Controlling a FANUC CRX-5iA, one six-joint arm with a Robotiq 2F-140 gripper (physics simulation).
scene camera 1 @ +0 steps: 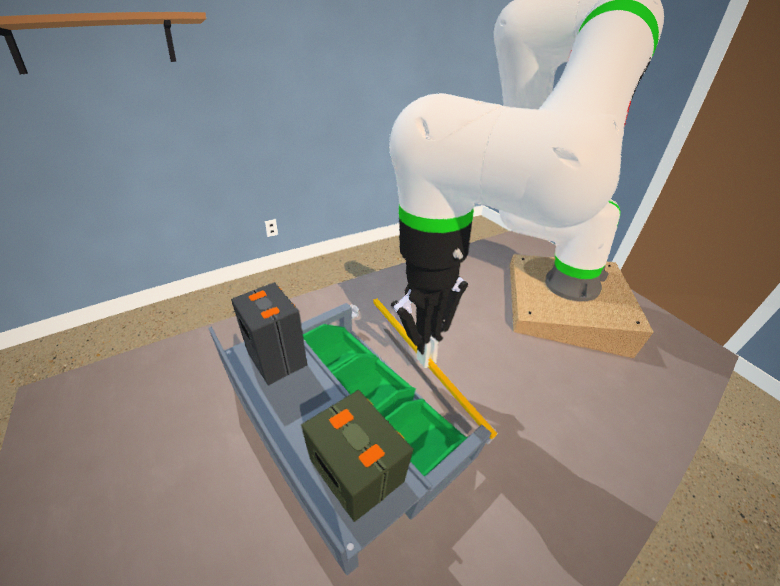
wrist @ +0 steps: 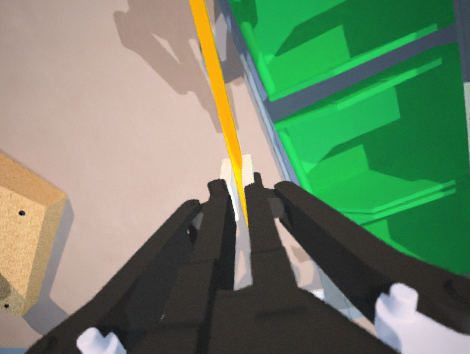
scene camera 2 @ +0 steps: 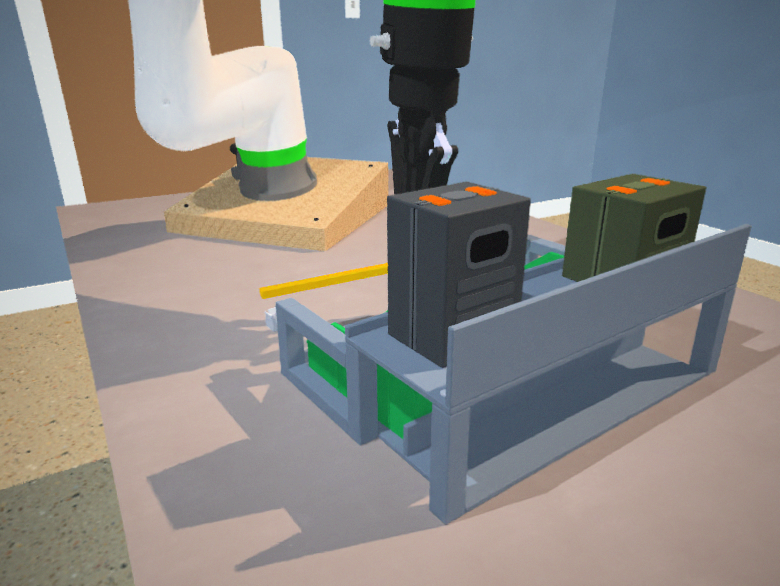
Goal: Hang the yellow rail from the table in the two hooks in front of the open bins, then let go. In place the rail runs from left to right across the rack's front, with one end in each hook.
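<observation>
The yellow rail is in the air in front of the grey rack. My gripper is shut on the rail near its middle; its fingertips are hidden behind the dark case in scene camera 2. The rail runs along the open green bins, apart from the rack's far front corner. A pale hook shows at that corner, below the rail's level in scene camera 2. The rail's other end overlaps the near front corner in scene camera 1; the hook there is not clearly visible.
A dark grey case and an olive case stand on the rack's upper shelf behind the bins. The robot's wooden base block is on the table, on the rail's other side.
</observation>
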